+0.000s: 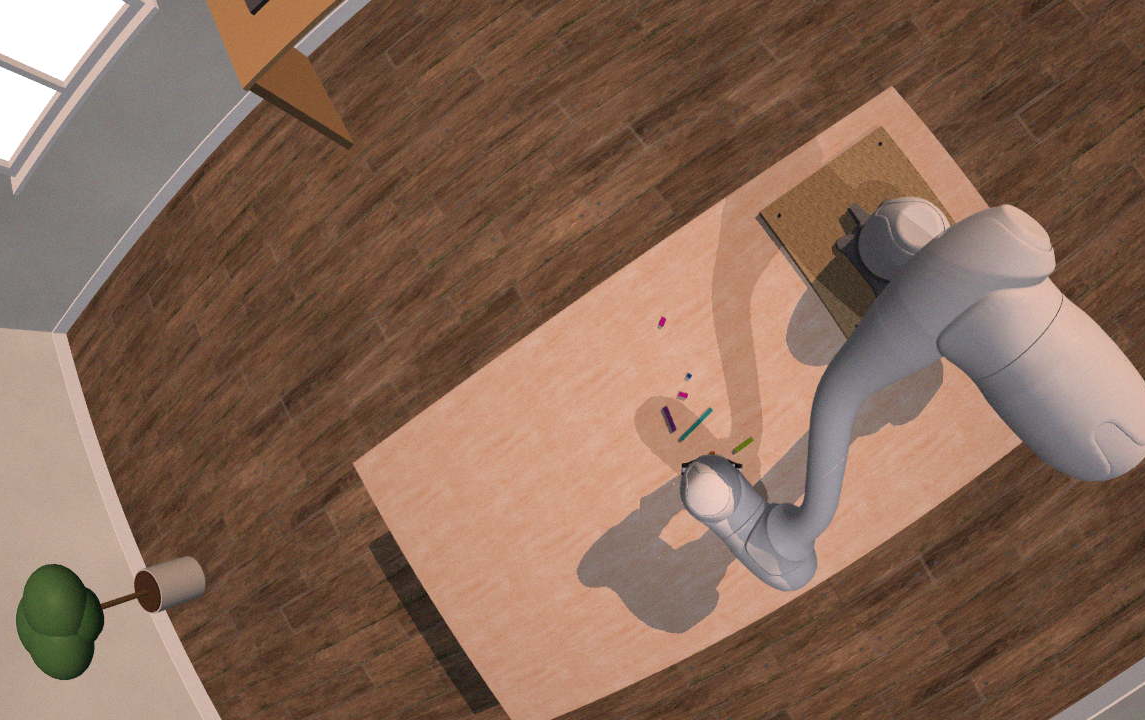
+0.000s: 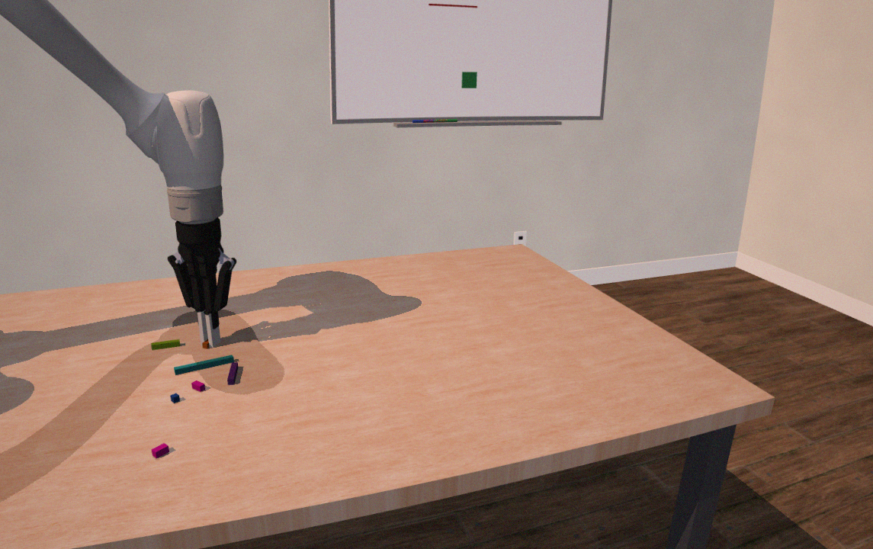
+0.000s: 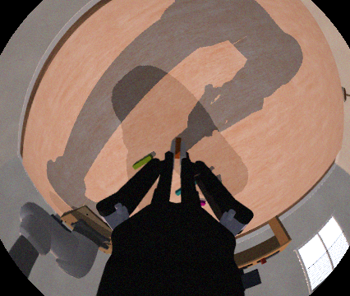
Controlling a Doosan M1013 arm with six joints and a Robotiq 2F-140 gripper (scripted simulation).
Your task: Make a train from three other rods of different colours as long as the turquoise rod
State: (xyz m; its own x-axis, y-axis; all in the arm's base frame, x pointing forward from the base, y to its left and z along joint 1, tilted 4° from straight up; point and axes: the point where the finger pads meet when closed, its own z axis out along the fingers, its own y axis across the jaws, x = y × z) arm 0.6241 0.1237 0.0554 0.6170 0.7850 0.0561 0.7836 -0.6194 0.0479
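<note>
Now: hand 7 cm past the blue rod, 19 cm to the left of it and 3 cm above it. From my hand the other things lie so: orange rod: 3 cm below; turquoise rod: 2 cm behind, 9 cm to the right, 3 cm below; lime rod: 8 cm behind, 2 cm to the left, 3 cm below.
</note>
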